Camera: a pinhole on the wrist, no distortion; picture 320 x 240 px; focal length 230.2 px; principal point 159.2 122.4 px. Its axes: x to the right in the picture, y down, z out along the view. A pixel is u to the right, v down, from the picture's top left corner.
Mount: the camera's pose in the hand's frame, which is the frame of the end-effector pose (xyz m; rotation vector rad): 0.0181 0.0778 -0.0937 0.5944 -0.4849 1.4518
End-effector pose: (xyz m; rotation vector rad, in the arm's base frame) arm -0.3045 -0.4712 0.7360 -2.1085 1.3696 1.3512
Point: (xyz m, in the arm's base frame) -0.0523 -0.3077 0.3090
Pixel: 89 12
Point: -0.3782 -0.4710 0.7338
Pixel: 304 193
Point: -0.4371 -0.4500 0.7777
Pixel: outside the picture
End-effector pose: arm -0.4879 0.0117 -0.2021 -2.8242 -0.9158 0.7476
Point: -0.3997 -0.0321 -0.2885
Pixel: outside the picture
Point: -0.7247 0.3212 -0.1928
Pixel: 29 131
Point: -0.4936 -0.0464 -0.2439
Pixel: 288 215
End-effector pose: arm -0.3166 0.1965 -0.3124 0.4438 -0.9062 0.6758
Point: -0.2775 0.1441 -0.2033
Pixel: 166 57
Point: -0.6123 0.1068 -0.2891
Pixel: outside the picture
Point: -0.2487 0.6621 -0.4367
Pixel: behind the camera
